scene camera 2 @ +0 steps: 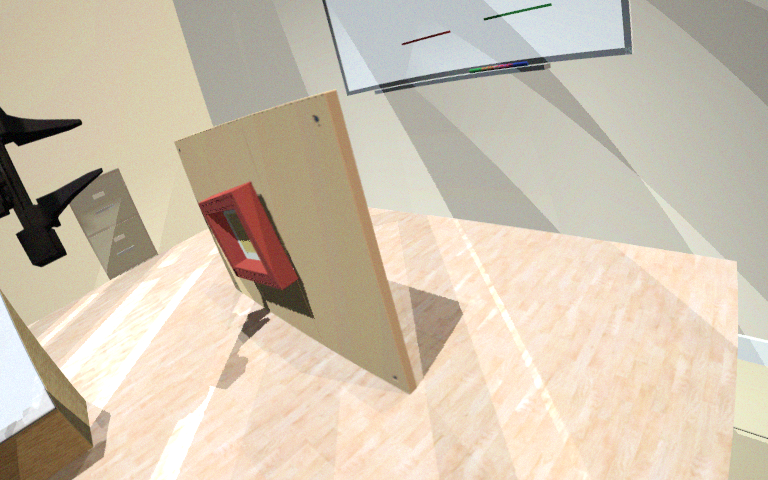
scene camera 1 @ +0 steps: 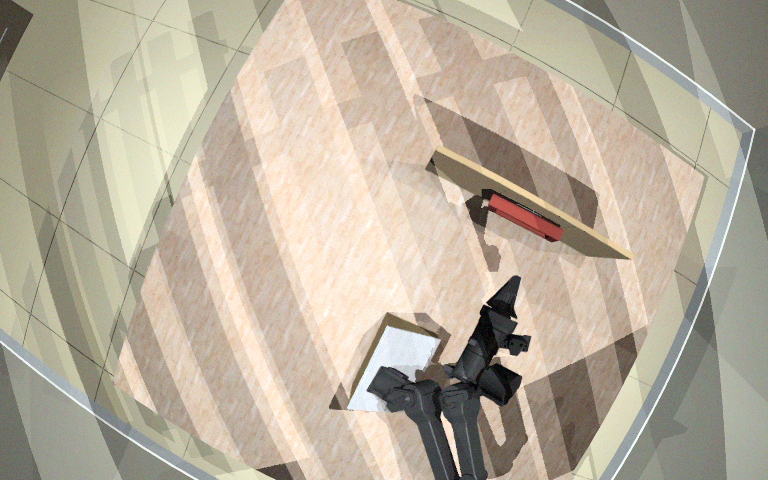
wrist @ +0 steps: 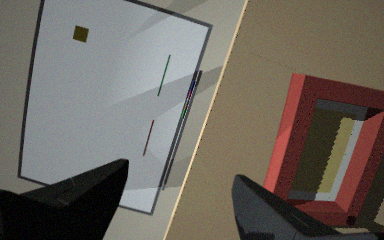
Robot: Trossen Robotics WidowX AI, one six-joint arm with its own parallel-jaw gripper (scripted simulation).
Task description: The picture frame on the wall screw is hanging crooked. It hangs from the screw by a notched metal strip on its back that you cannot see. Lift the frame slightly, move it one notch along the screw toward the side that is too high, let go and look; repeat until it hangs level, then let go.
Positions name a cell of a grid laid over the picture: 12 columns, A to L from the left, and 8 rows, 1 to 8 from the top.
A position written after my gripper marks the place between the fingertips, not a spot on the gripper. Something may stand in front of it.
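Labels:
My gripper appears in scene camera 2 (B3), and a red picture frame appears in scene camera 2 (D4) as well. My gripper is visible again in scene camera 1 (I5), where I can also see the red picture frame, in scene camera 1 (H4). Then there is the wrist view: my gripper is visible in the wrist view (F6), and the red picture frame is visible in the wrist view (K6).

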